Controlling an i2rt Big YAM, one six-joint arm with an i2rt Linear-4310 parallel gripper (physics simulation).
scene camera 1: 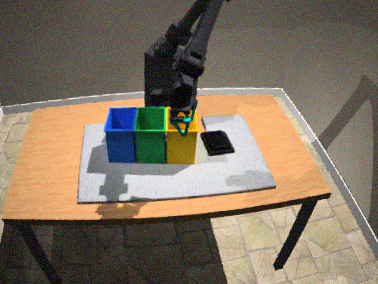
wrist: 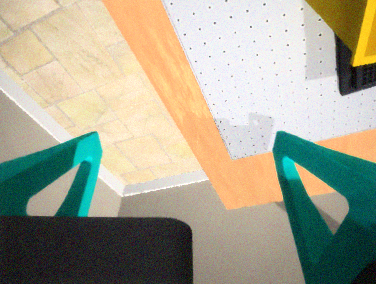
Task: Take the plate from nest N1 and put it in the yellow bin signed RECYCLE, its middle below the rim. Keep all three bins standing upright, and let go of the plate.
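Places are measured from the arm's base along level axes (x ahead, y left, z up), in centimetres.
Where they show: gripper, fingertip midpoint: (scene camera 1: 187,128) (wrist: 187,141); arm's base, origin of the base link: (scene camera 1: 164,53).
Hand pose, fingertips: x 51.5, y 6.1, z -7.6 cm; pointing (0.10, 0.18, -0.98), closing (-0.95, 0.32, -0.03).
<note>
Each offset is from my fingertips to the top centre of the thing. Level surfaces: height alone.
The yellow bin @[dx -22.9, dy +0.3, dz -11.4 cm] (scene camera 1: 181,148) (wrist: 367,35) stands upright at the right end of the row of three bins; its sign cannot be read. No plate can be made out in either view, and the bin's inside is largely hidden. A low black holder (scene camera 1: 217,143) (wrist: 349,75) lies to the right of the yellow bin in the scene view; I cannot read any nest label on it. My gripper (scene camera 1: 186,120) (wrist: 187,141) is open, with teal fingers wide apart and no object between them. In the scene view it overlaps the yellow bin's top opening.
A green bin @[dx -23.7, dy -12.8, dz -11.4 cm] (scene camera 1: 151,147) and a blue bin @[dx -24.4, dy -25.8, dz -11.4 cm] (scene camera 1: 120,147) stand upright to the left of the yellow one. All three stand on a grey perforated board @[dz -29.4 cm] (scene camera 1: 165,185) (wrist: 250,65) on the wooden table @[dz -30.7 cm] (scene camera 1: 50,165) (wrist: 150,50). The arm reaches down from behind.
</note>
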